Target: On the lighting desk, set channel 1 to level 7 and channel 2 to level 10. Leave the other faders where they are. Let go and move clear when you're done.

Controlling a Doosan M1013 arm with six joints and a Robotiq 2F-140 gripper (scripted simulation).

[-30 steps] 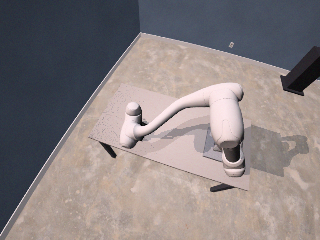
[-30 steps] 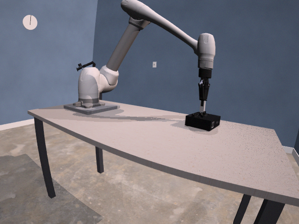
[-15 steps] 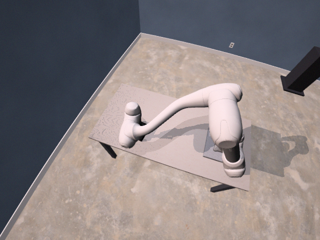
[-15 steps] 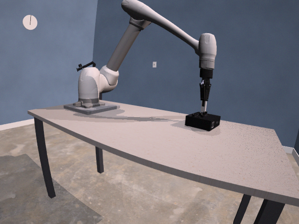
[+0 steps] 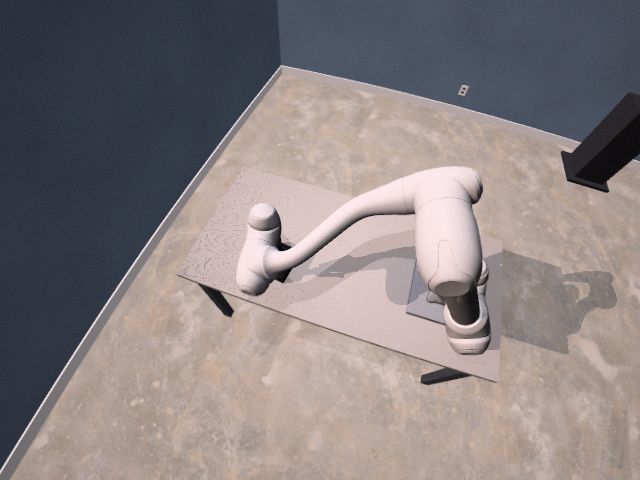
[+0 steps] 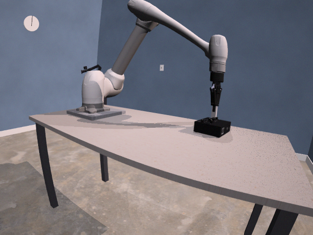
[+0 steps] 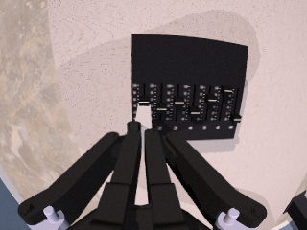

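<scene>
The fader is 20 mm ahead of my hand and 30 mm below it.
</scene>
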